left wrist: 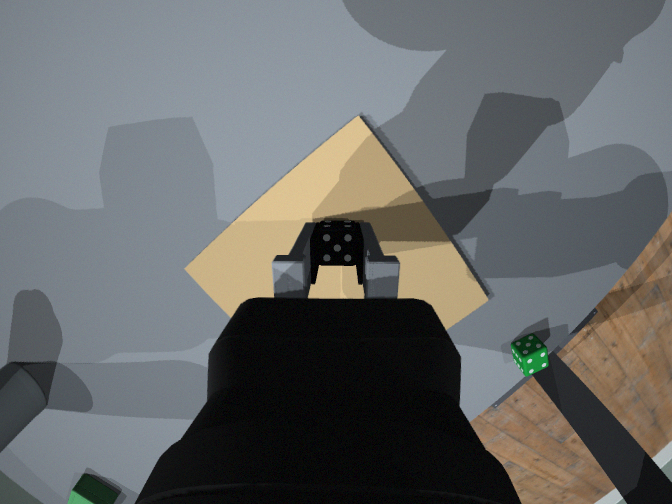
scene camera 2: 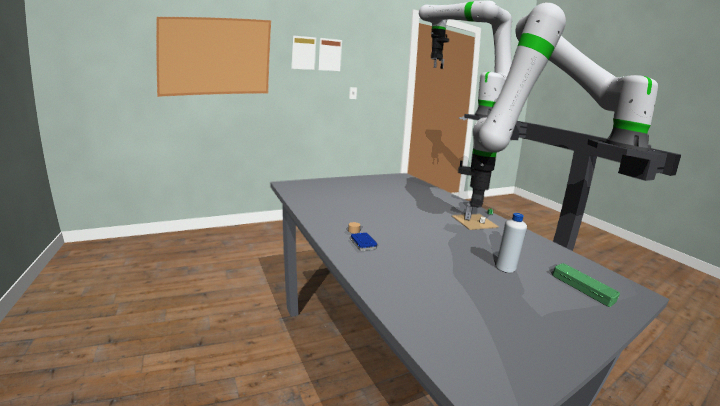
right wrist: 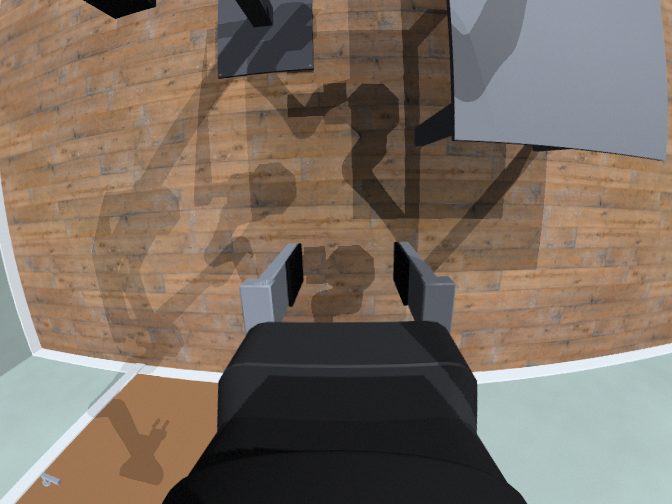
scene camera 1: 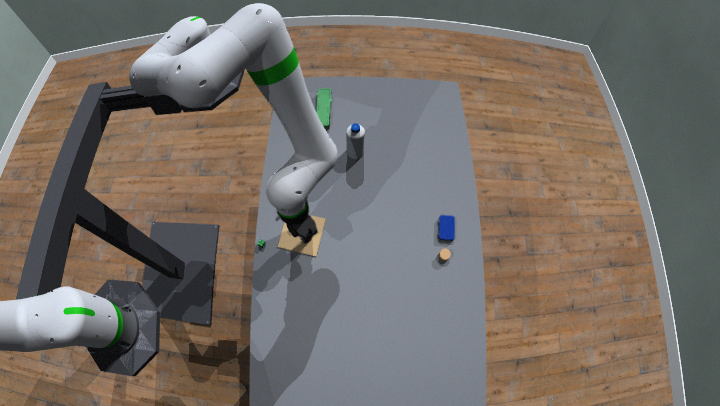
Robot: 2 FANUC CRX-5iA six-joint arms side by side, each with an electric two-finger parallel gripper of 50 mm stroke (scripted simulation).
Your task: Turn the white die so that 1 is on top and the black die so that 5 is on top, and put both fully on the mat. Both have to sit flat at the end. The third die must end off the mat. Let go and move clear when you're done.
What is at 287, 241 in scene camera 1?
A tan mat.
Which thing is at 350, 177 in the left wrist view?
A tan mat.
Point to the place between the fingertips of the right gripper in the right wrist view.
At 347, 261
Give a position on a green die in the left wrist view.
530, 354
